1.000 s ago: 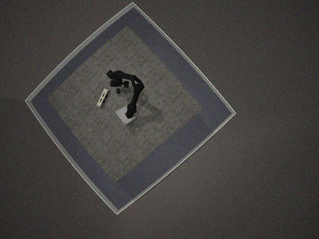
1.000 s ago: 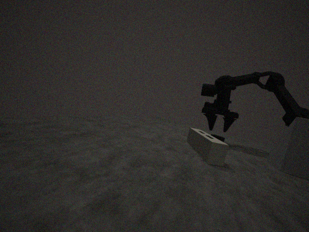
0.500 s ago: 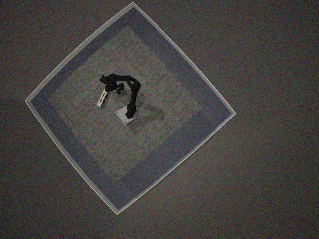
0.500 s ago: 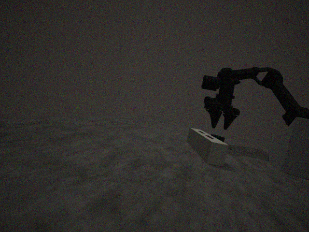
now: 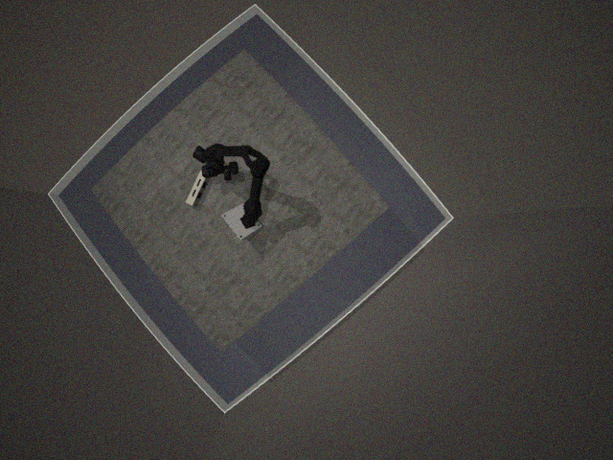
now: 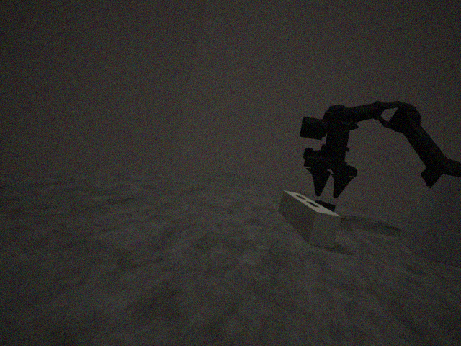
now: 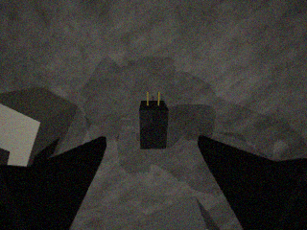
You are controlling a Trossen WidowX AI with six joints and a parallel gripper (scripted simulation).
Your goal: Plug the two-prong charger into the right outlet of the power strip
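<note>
My gripper tip is now 1 cm short of the two-prong charger, 1 cm to the left of it and 4 cm above it.
</note>
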